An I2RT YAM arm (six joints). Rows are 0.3 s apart.
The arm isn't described. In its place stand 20 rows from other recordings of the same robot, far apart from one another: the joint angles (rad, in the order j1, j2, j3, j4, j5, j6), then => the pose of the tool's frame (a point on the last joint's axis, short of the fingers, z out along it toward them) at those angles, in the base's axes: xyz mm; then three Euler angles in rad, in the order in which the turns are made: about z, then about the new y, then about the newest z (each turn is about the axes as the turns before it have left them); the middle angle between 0 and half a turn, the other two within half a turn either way.
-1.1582 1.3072 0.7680 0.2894 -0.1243 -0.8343 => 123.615, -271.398, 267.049, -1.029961, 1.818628, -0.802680
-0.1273 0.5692 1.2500 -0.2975 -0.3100 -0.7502 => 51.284, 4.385, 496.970, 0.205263, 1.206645, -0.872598
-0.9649 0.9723 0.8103 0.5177 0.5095 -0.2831 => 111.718, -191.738, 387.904, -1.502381, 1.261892, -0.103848
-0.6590 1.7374 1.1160 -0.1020 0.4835 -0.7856 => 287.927, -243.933, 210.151, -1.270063, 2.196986, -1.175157
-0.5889 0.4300 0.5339 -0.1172 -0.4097 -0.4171 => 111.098, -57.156, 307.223, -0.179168, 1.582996, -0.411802
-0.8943 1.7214 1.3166 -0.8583 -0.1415 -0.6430 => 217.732, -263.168, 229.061, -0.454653, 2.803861, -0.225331
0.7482 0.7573 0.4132 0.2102 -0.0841 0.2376 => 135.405, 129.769, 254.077, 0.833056, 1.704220, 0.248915
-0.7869 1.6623 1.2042 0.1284 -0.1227 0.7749 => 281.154, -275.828, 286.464, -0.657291, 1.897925, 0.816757
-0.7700 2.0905 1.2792 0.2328 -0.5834 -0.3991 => 336.820, -299.287, 149.582, -0.102428, 2.044663, -0.053784
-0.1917 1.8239 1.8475 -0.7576 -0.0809 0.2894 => 403.936, -75.466, 361.518, -0.082937, 2.301850, 0.362175
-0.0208 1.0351 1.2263 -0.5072 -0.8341 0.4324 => 207.948, 22.049, 415.555, 0.838498, 1.781131, 0.669999
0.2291 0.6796 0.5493 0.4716 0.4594 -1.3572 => 164.440, 22.138, 342.527, -0.254333, 1.266094, -1.200984
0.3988 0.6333 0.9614 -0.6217 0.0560 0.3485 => 115.638, 46.566, 373.786, 0.340302, 1.863922, 0.331580
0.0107 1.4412 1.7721 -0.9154 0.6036 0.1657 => 284.455, -17.164, 454.627, -0.680094, 2.042361, -0.193545
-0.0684 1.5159 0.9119 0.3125 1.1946 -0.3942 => 321.625, -55.221, 262.318, -1.277496, 1.676576, -0.666341
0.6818 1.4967 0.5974 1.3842 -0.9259 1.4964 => 202.781, 201.228, 266.766, 1.665421, 1.286802, 1.097886
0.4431 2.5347 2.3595 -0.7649 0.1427 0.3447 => 501.749, 232.513, 192.220, 0.204116, 2.497106, 0.152340
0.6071 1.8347 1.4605 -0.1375 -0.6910 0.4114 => 337.986, 262.394, 284.987, 1.366079, 1.957715, 0.755102
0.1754 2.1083 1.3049 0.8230 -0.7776 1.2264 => 456.256, 106.224, 207.546, 0.953096, 1.556830, 1.212648
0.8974 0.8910 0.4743 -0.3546 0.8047 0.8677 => 128.016, 119.327, 205.730, -0.069517, 2.075212, 0.256582
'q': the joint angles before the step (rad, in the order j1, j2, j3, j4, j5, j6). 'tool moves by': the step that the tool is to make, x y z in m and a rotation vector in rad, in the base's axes. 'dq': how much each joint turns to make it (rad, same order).
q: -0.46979 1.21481 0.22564 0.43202 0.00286 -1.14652
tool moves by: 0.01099 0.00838 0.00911 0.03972 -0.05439 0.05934
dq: 0.05263 -0.00533 0.02936 -0.00188 -0.03625 0.04730
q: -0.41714 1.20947 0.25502 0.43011 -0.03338 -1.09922
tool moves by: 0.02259 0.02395 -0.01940 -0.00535 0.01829 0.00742
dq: 0.15986 0.18082 0.00648 0.15642 0.13696 0.06791
